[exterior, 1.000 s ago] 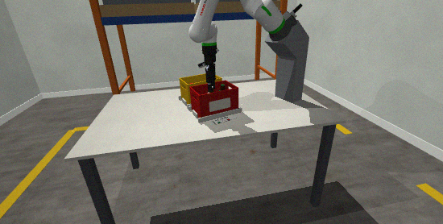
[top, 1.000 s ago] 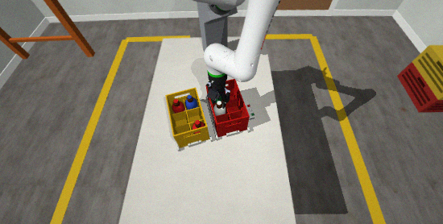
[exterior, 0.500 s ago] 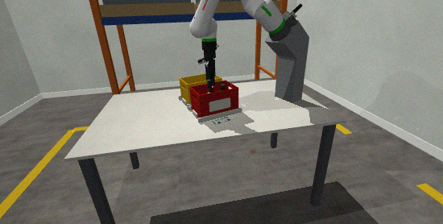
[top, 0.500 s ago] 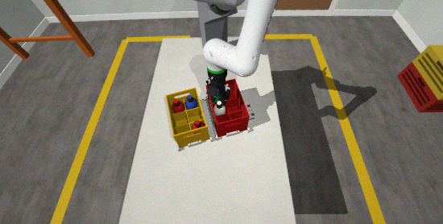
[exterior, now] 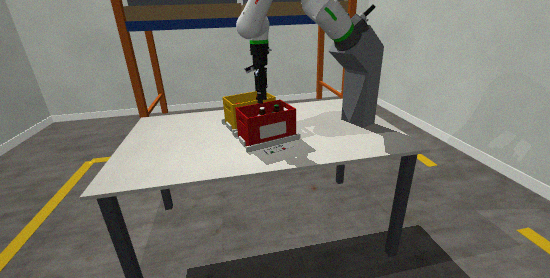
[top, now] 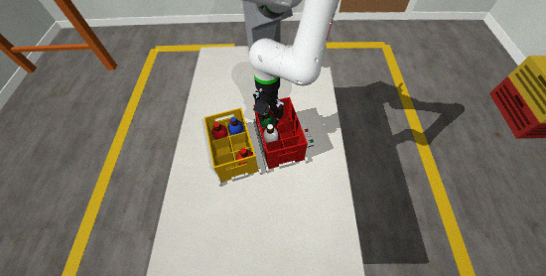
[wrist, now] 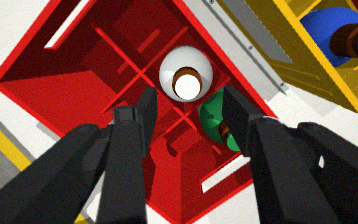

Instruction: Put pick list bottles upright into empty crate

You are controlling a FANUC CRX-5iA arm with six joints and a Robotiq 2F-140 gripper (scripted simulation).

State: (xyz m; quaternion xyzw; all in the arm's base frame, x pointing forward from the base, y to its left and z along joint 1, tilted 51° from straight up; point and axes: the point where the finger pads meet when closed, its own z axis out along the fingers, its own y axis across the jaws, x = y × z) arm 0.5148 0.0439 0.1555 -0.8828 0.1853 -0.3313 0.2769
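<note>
Right now the red-labelled bottle is 6 cm ahead of my hand, 25 cm to the right of it and 14 cm below it. From my hand the other things lie so: white-capped bottle: 14 cm below; green-label bottle: 7 cm behind, 5 cm to the right, 14 cm below; red crate: 2 cm behind, 4 cm to the left, 15 cm below.
</note>
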